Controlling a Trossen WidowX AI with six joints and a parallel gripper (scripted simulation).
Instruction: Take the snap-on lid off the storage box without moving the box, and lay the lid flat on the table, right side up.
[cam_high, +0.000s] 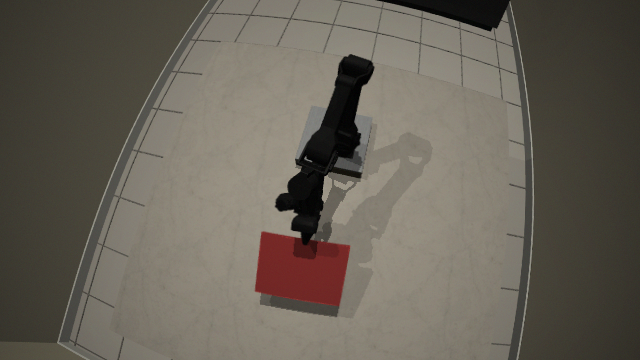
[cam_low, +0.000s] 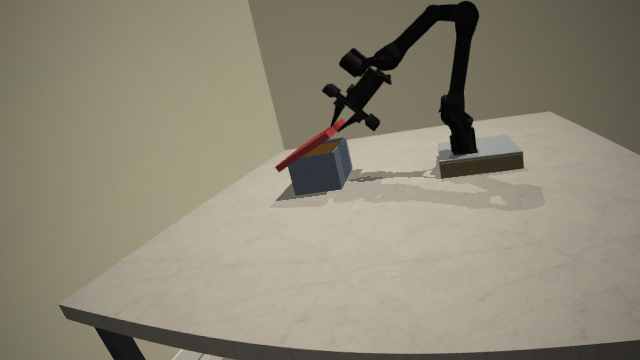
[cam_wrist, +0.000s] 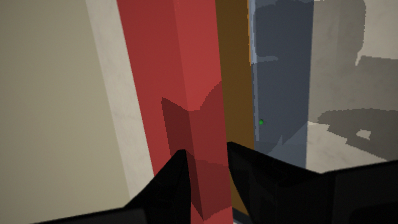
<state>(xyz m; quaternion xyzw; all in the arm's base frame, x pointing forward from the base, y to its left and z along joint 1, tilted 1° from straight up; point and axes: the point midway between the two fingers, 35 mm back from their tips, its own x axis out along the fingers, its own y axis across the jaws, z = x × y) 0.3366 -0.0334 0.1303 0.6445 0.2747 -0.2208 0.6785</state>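
My gripper tip is now 80 mm short of the flat red lid, 30 mm above it and 10 mm to the right of it. Also, from my gripper tip: blue-grey storage box: 100 mm below, 60 mm ahead.
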